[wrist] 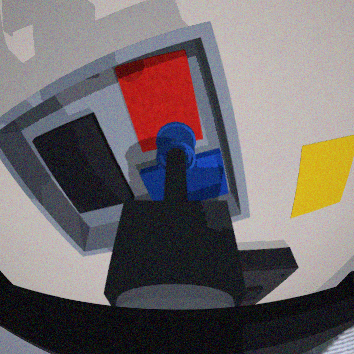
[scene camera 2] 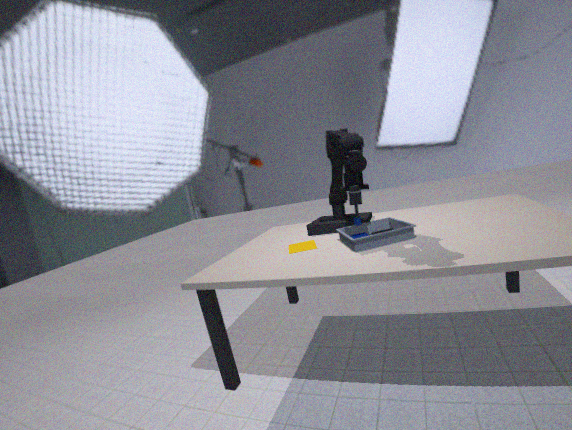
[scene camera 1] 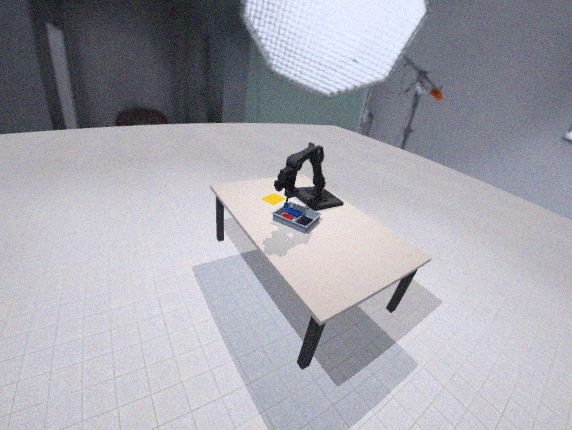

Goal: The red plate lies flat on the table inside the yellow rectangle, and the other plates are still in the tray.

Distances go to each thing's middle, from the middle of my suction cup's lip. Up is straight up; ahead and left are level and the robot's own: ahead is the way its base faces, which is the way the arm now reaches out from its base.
My suction cup is now 10 mm to the right of the red plate [wrist: 158, 89] and 80 mm above it. Round my suction cup: blue plate [wrist: 206, 179] 100 mm behind, 20 mm to the right, 80 mm below; dark plate [wrist: 77, 154] 80 mm behind, 110 mm to the left, 80 mm below; yellow rectangle [wrist: 317, 186] 110 mm behind, 250 mm to the right, 90 mm below.
